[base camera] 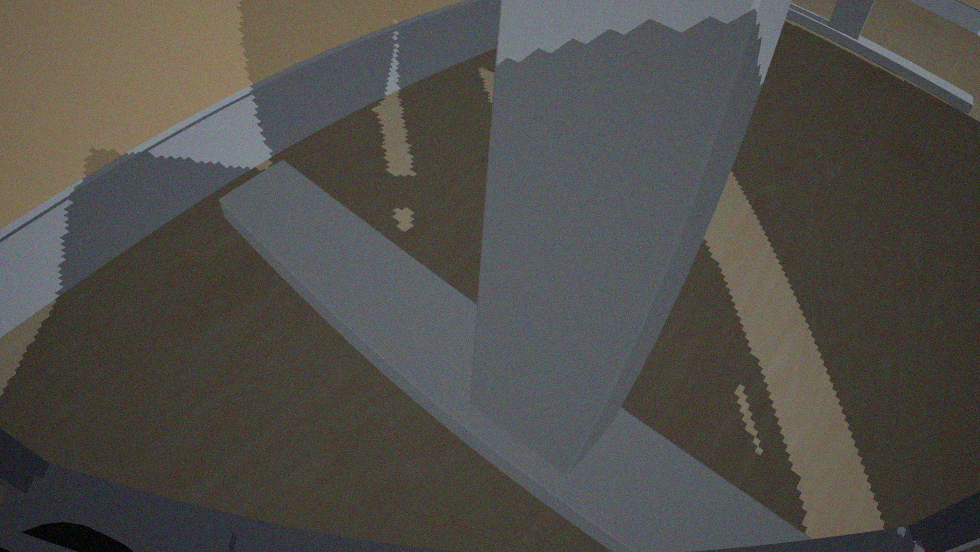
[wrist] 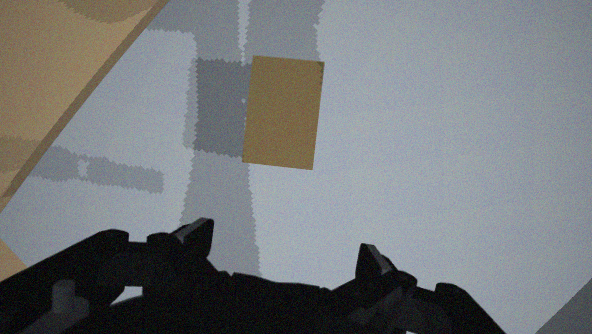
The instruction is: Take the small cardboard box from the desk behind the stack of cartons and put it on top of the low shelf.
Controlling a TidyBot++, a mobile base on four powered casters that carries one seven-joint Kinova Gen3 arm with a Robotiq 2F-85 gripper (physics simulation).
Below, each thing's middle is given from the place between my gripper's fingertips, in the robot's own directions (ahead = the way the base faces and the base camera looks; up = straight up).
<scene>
Right now my hand is 90 mm short of the small cardboard box (wrist: 284,97), 20 mm to the right of it and 100 mm above it.
</scene>
